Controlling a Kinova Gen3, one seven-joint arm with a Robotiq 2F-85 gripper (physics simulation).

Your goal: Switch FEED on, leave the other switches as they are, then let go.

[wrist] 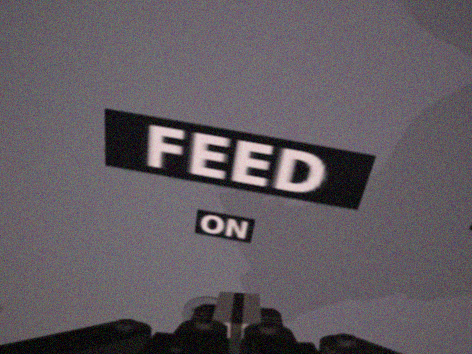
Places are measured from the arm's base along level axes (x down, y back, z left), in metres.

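Pixels of known places: gripper, fingertip midpoint: (pixel 237 321).
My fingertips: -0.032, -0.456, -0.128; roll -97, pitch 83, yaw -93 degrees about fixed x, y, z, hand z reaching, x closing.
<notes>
Ahead of a thing's pixels: the offset from my fingertips to its top centre, as dx, dy, dz. "spot": to the spot under its first point.
The black FEED label @[-0.018, -0.055, +0.010] (pixel 240 159) with white letters runs across the middle of the wrist view, tilted down to the right. The small ON label @[spot: -0.001, -0.032, +0.010] (pixel 224 226) sits below it. Part of the round, light base ring of the FEED switch @[spot: +0.018, +0.002, +0.016] (pixel 196 302) shows at the bottom, just left of the fingertips. The fingers hide the rest of the base and the lever, so the lever's position cannot be seen. My gripper (pixel 237 321) is shut with its fingertips together and nothing between them. It is in front of the switch base, below the ON label; whether it touches the lever is hidden.
The grey panel (pixel 65 225) fills the background behind the labels. Darker shadows lie across its right side and below the ON label. A small dark mark @[spot: -0.009, -0.046, -0.069] (pixel 470 227) shows at the right edge of the view.
</notes>
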